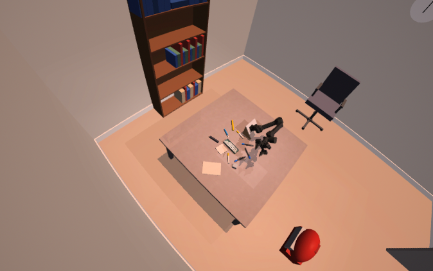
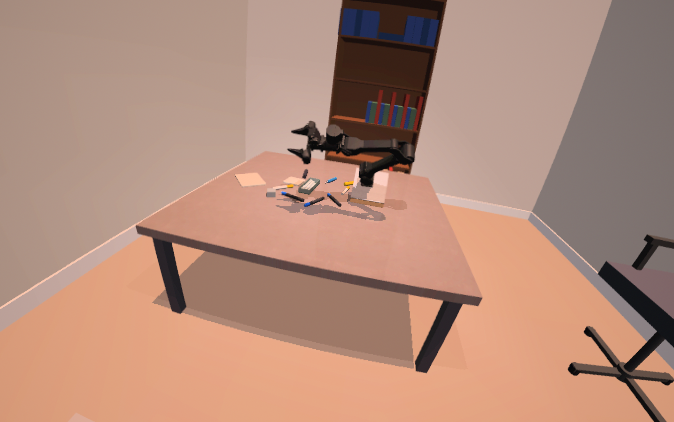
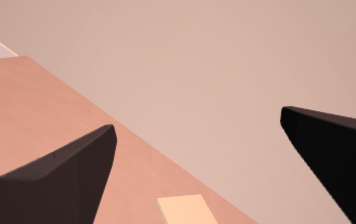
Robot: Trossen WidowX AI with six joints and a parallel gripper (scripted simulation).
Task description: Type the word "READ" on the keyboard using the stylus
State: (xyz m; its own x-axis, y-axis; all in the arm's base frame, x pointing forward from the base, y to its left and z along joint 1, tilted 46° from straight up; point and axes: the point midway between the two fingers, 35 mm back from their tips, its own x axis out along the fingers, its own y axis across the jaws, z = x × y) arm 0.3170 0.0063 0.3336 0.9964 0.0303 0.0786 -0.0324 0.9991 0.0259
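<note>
Now: gripper tip 140 mm past the blue stylus, 420 mm to the left of it and 310 mm above it. Round my gripper tip: yellow pen: 300 mm behind, 460 mm to the right, 310 mm below; grey eraser: 110 mm ahead, 100 mm to the right, 300 mm below; dark cylinder: 20 mm ahead, 480 mm to the right, 300 mm below.
</note>
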